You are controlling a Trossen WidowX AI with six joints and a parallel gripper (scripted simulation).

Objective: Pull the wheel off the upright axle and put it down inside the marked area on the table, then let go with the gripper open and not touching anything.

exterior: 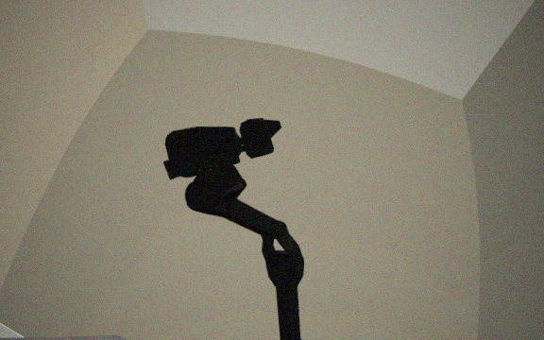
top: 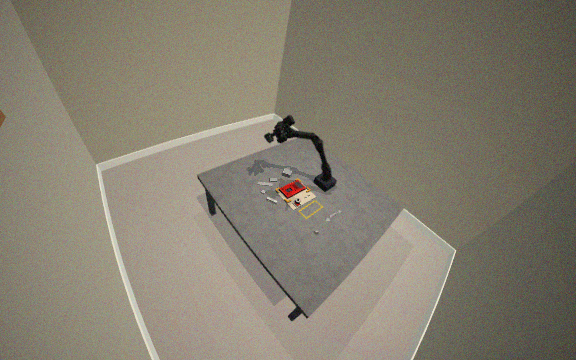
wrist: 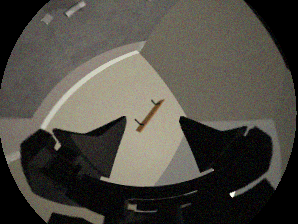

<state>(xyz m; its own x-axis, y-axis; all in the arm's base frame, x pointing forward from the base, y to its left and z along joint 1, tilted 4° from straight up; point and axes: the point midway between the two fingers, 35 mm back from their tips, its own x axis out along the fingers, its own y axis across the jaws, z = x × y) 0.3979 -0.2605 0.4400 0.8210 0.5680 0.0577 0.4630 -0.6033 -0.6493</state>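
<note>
Right now my gripper tip is 90 mm past the grey wheel, 230 mm to the right of it and 450 mm above it.
</note>
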